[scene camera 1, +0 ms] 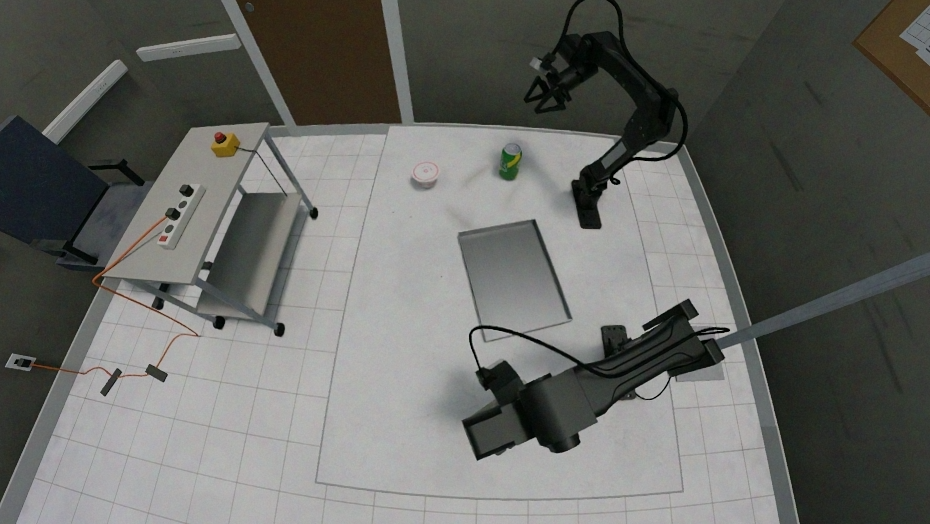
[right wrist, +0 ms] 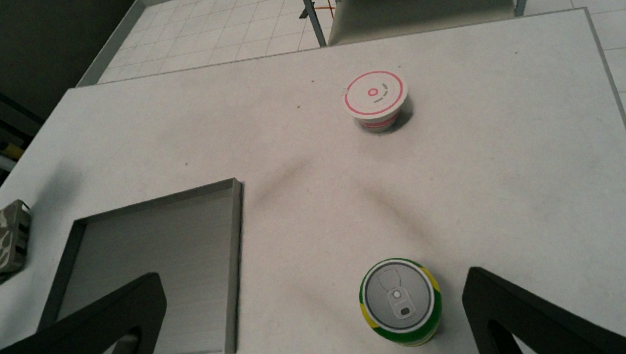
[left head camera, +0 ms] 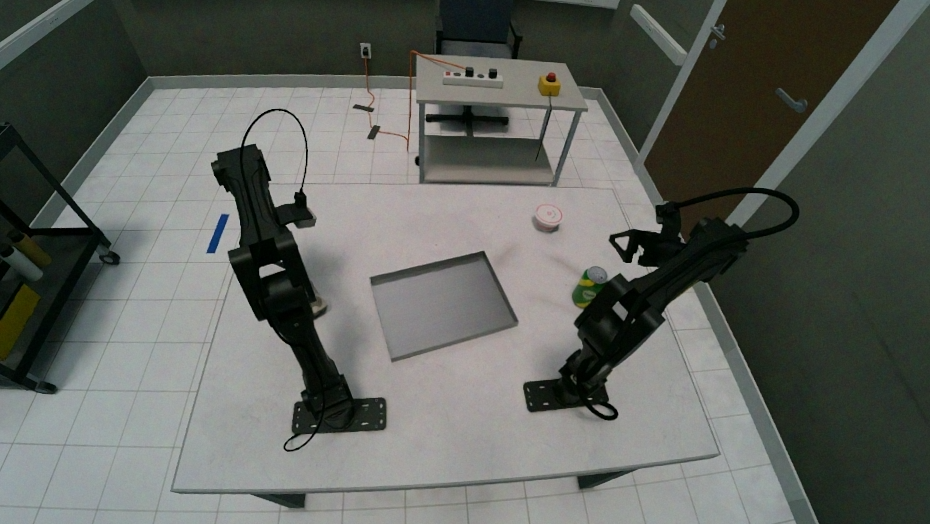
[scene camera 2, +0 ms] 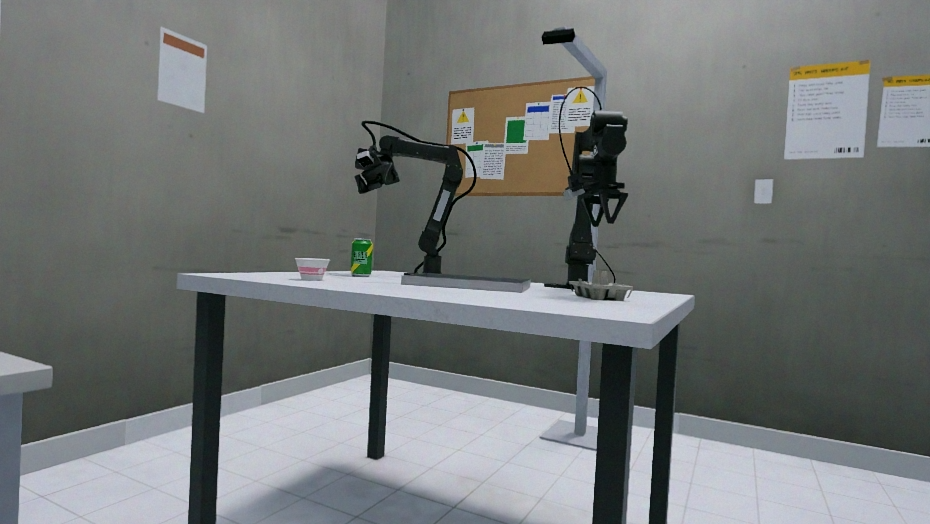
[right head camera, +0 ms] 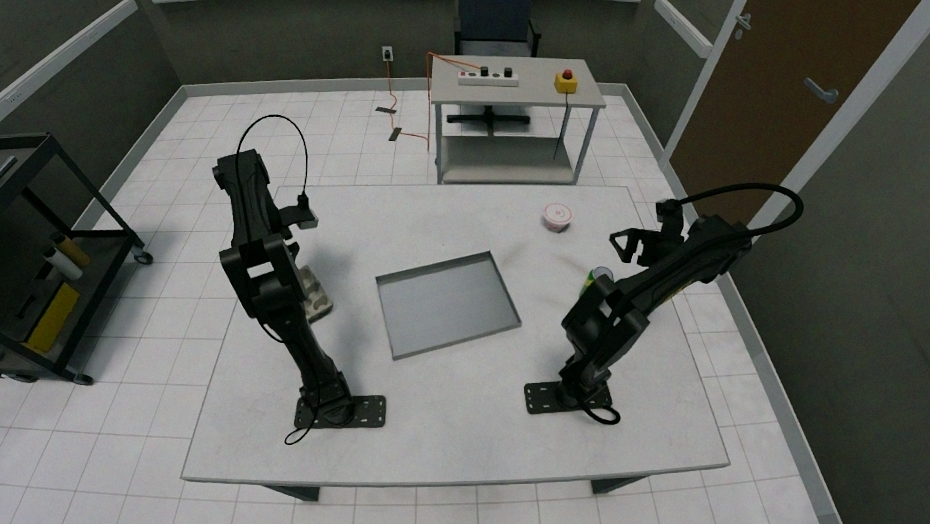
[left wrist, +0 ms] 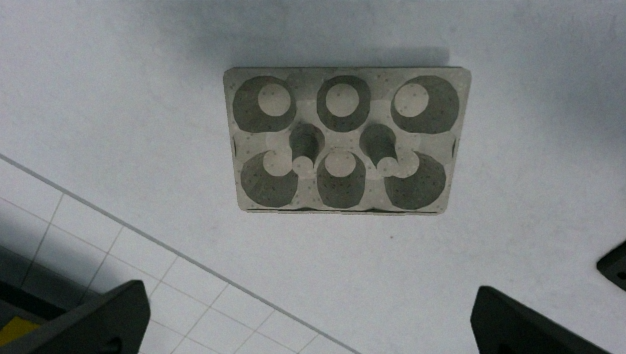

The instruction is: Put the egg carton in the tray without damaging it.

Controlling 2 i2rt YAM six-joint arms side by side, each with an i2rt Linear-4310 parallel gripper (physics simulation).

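Where they show: left gripper, fingertip midpoint: (scene camera 2: pixel 602 225) (left wrist: pixel 310 298); right gripper, fingertip midpoint: (scene camera 1: pixel 529 106) (right wrist: pixel 314 285) (left head camera: pixel 624 239) (scene camera 2: pixel 372 187) (right head camera: pixel 626 238); left arm's base, origin of the base link: (left head camera: pixel 340 416) (right head camera: pixel 340 412); right arm's base, origin of the base link: (scene camera 1: pixel 585 204) (left head camera: pixel 565 393) (right head camera: pixel 567 396).
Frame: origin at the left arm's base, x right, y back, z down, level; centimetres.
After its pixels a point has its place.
Note:
The grey egg carton (right head camera: pixel 316 300) @(x -9.2, y -28.6, z -2.1 cm) (scene camera 2: pixel 601 290) @(x -15.0, y -37.3, z -2.4 cm) (left wrist: pixel 345 142) @(x -12.9, y -29.6, z -2.3 cm) (right wrist: pixel 12 237) @(x -7.5, y -31.2, z -3.5 cm) lies flat on the table, cups up, left of the tray in the head views, partly hidden there by the left arm. The shallow grey metal tray (left head camera: pixel 444 305) @(x 25.0, y -27.2, z -0.2 cm) (right head camera: pixel 447 305) @(x 24.8, y -27.1, z -0.2 cm) (scene camera 1: pixel 514 276) @(x 24.6, y -27.2, z -0.3 cm) (scene camera 2: pixel 465 282) @(x 20.2, y -39.1, z -1.7 cm) (right wrist: pixel 235 265) @(x 40.8, y -30.4, z -1.0 cm) lies in the middle of the table and is empty. My left gripper (scene camera 2: pixel 605 221) @(x -13.2, y -31.5, z -18.3 cm) (left wrist: pixel 310 298) @(x -13.2, y -31.5, z -18.3 cm) is open and empty, pointing down high above the table near the carton. My right gripper (scene camera 1: pixel 530 104) @(x 62.5, y -24.6, z -28.8 cm) (right wrist: pixel 314 285) @(x 62.5, y -24.6, z -28.8 cm) is open and empty, high over the right side of the table in the head views.
A green can (left head camera: pixel 588 287) @(x 61.0, y -24.8, z -9.7 cm) (scene camera 1: pixel 510 162) @(x 60.1, y -27.6, z -9.2 cm) (scene camera 2: pixel 361 257) @(x 61.4, y -29.8, z -6.3 cm) (right wrist: pixel 400 300) @(x 63.6, y -26.7, z -12.1 cm) stands right of the tray in the head views. A white and pink cup (left head camera: pixel 547 216) @(x 57.9, y -53.4, z -5.7 cm) (right head camera: pixel 557 216) @(x 58.3, y -53.1, z -5.7 cm) (scene camera 1: pixel 424 174) @(x 57.3, y -54.9, z -5.7 cm) (scene camera 2: pixel 312 268) @(x 56.3, y -57.4, z -3.3 cm) (right wrist: pixel 376 100) @(x 59.4, y -53.0, z -5.7 cm) stands farther back. A black cart (right head camera: pixel 65 273) stands at the left, off the table.

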